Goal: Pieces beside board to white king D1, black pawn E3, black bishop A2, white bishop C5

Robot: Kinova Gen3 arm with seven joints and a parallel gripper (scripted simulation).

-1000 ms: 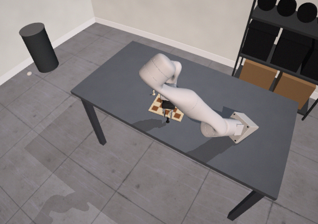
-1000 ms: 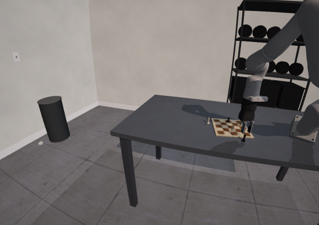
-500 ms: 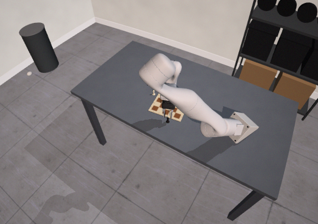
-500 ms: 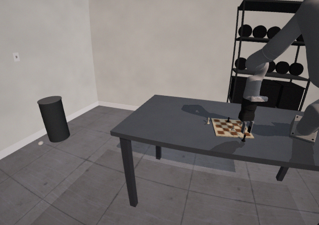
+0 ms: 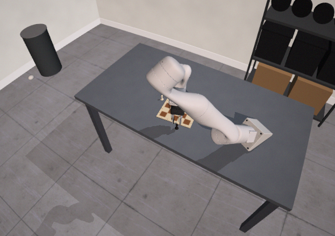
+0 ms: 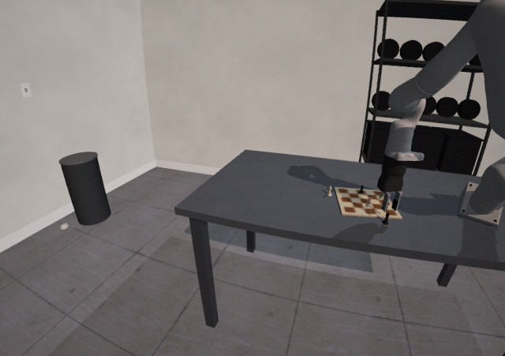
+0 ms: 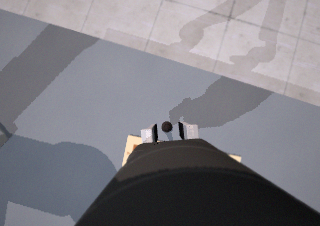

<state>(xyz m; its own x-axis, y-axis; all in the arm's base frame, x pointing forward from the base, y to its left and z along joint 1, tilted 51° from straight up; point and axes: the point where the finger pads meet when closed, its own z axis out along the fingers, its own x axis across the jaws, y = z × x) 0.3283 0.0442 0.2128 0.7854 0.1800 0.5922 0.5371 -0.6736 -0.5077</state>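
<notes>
Now: hand 5 cm above the black bishop. Also, from my hand: chessboard: 12 cm to the right, 8 cm ahead, 7 cm below; then white king: 18 cm to the right, 3 cm below, 2 cm ahead; then black pawn: 19 cm to the right, 10 cm ahead, 5 cm below.
</notes>
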